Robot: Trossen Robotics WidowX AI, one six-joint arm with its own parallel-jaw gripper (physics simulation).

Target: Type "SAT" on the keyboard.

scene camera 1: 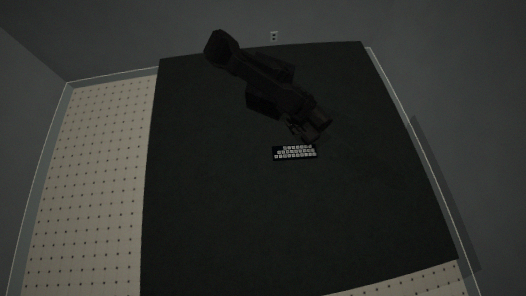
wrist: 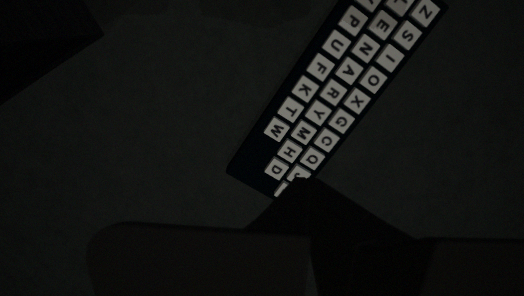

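The keyboard is a small black slab with three rows of white letter keys, lying flat on the dark table. In the wrist view it runs diagonally, with the S key near the upper right, the A key in the middle row and the T key in the shorter row. My gripper is shut and holds nothing. In the wrist view its dark tips overlap the J key and the end key beside it, hiding parts of both. Their height above the keys is hard to tell.
The dark table spreads around the keyboard. My arm reaches over it from the back. Pale dotted floor lies to the left, and grey walls stand behind and at the right. A wall outlet is behind the table.
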